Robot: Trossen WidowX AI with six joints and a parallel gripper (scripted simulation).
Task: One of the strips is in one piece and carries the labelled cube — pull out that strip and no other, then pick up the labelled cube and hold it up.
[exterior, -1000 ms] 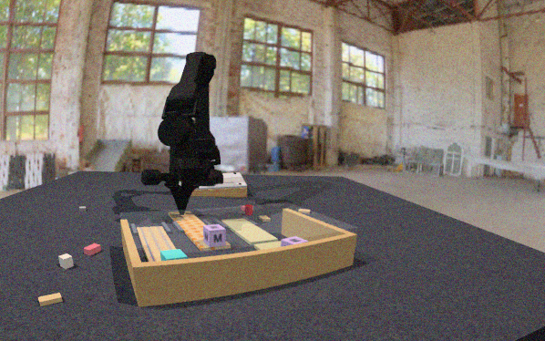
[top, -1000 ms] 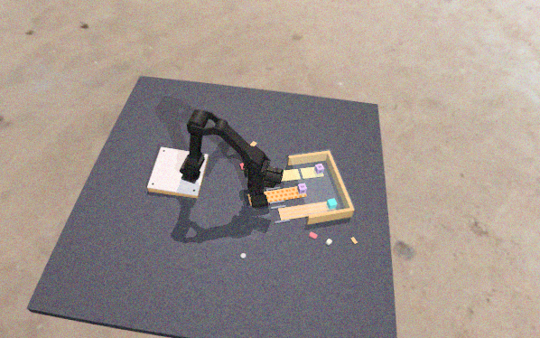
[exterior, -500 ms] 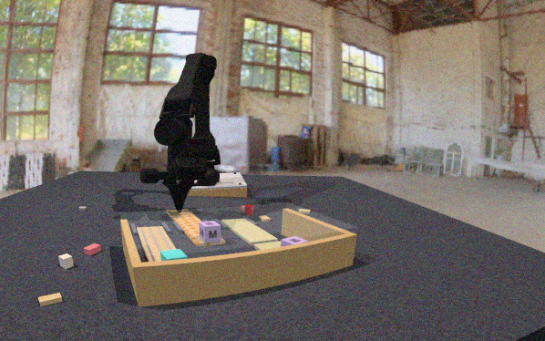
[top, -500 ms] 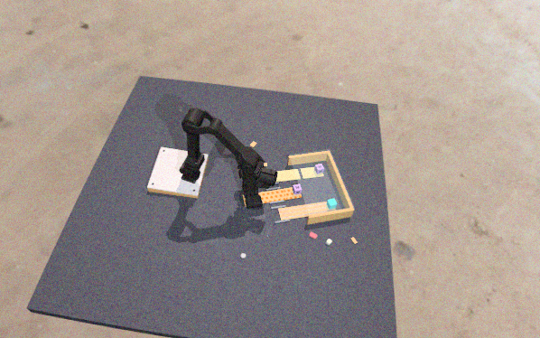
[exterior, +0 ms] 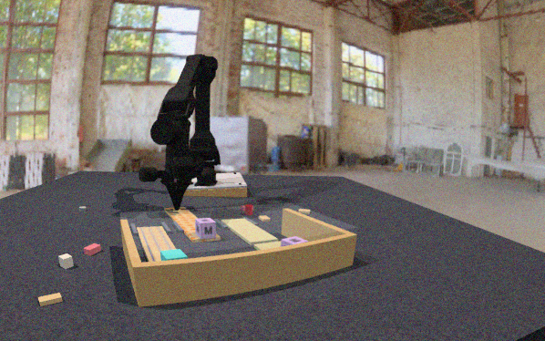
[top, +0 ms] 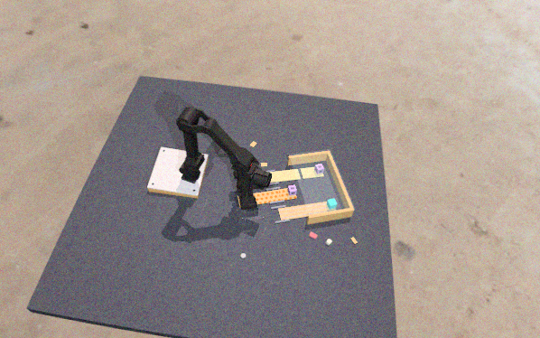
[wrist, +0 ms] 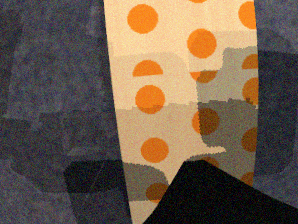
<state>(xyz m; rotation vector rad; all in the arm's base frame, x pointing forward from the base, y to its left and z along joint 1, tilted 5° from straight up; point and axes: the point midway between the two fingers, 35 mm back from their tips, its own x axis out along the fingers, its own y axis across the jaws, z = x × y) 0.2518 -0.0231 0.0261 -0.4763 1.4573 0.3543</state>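
The dotted strip lies 80 mm ahead of my gripper tip and 50 mm to the left of it. Round my gripper tip: red piece: 30 mm behind, 170 mm to the left, 10 mm above; then white cube: 380 mm ahead, 80 mm to the right.
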